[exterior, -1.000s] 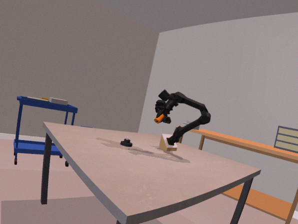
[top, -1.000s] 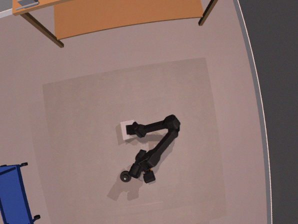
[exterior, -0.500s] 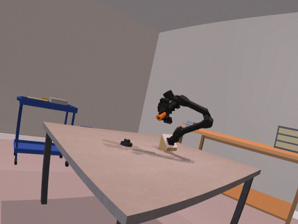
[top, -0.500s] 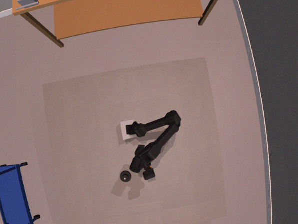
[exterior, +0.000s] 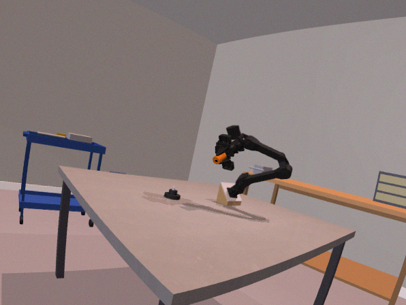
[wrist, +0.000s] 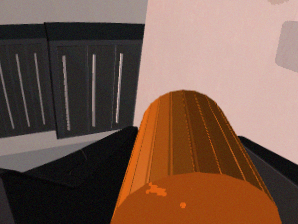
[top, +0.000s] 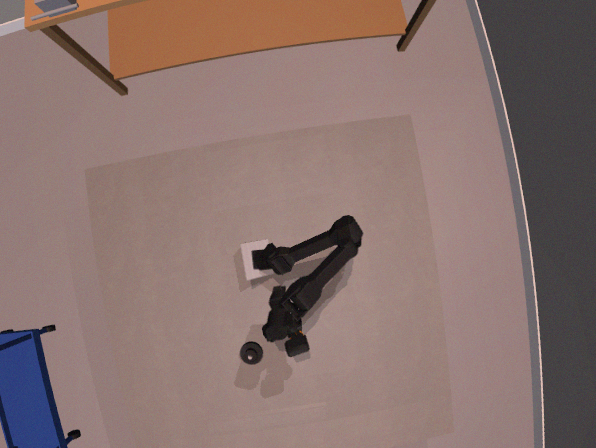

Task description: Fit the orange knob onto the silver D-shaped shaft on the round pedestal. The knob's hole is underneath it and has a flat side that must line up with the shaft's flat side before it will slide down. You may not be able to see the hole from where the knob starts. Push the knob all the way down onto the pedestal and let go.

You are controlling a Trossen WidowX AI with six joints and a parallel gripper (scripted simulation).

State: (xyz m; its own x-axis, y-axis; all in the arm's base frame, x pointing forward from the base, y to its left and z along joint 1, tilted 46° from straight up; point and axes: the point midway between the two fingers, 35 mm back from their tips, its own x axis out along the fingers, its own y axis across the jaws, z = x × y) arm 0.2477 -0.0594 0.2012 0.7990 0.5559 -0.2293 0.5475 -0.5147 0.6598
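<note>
Now: gripper tip 3 cm past the orange knob, 2 cm below it and 1 cm to the left of it. Also, from my gripper tip: round dark pedestal (22 cm below, 19 cm to the right, 8 cm ahead).
</note>
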